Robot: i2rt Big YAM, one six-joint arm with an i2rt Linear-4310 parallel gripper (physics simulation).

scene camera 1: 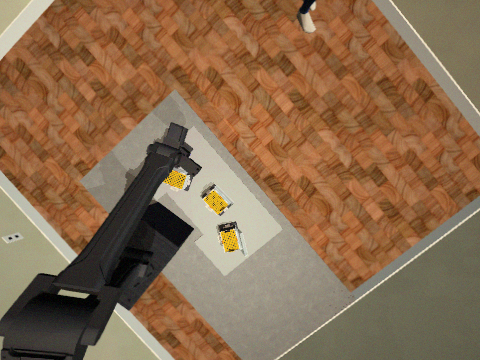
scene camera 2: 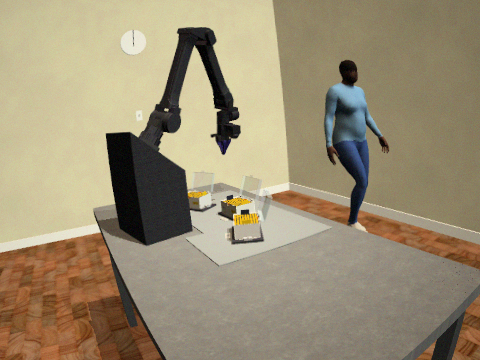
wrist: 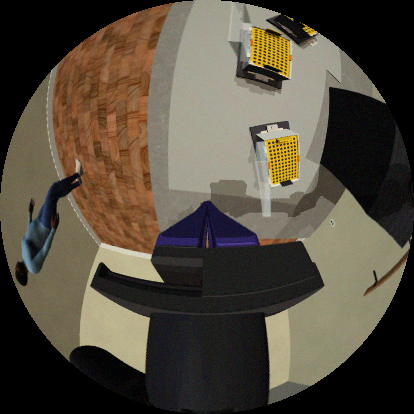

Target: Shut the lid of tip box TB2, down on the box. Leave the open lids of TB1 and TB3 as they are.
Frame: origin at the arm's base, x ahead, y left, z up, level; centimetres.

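Seen in the pictures: gripper, fingertip midpoint: (scene camera 2: 223, 154) (wrist: 206, 206); arm's base, link origin: (scene camera 2: 144, 148).
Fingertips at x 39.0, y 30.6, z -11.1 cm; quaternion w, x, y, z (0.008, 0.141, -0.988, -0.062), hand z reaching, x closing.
Offsets run from my fingertips to a thing's top centre. "spot": to the spot under its first point. Level surfaces: height alone.
Three tip boxes with yellow racks stand on the pale mat, their clear lids open; I cannot read their labels. The far box @(dx -16.7, dy -4.1, dz -14.0 cm) (scene camera 1: 176, 180) (scene camera 2: 200, 200) (wrist: 283, 161) has its upright lid @(dx -11.3, dy -0.1, dz -6.1 cm) (scene camera 2: 203, 180) (wrist: 263, 187) seen nearly edge-on in the wrist view. The middle box @(dx -4.4, dy -26.8, dz -14.0 cm) (scene camera 1: 216, 201) (scene camera 2: 238, 205) (wrist: 270, 54) has its lid @(spot: dx +2.9, dy -24.9, dz -10.4 cm) (scene camera 2: 251, 185) (wrist: 235, 25) raised. The near box @(dx -10.6, dy -48.5, dz -14.8 cm) (scene camera 1: 230, 240) (scene camera 2: 247, 229) (wrist: 301, 29) has its lid @(dx -3.1, dy -51.0, dz -6.1 cm) (scene camera 1: 243, 243) (scene camera 2: 265, 205) raised. My gripper (scene camera 2: 223, 151) (wrist: 206, 206) is shut and empty, high above the boxes; the arm hides its fingertips in scene camera 1.
The mat @(dz -21.4 cm) (scene camera 1: 260, 227) (scene camera 2: 295, 230) (wrist: 200, 125) lies on the grey table @(dz -21.8 cm) (scene camera 1: 300, 300) (scene camera 2: 310, 300). A tall black slanted block (scene camera 1: 167, 225) (scene camera 2: 150, 195) (wrist: 357, 140) stands beside the boxes. A person (scene camera 2: 351, 115) (wrist: 37, 237) stands beyond the table.
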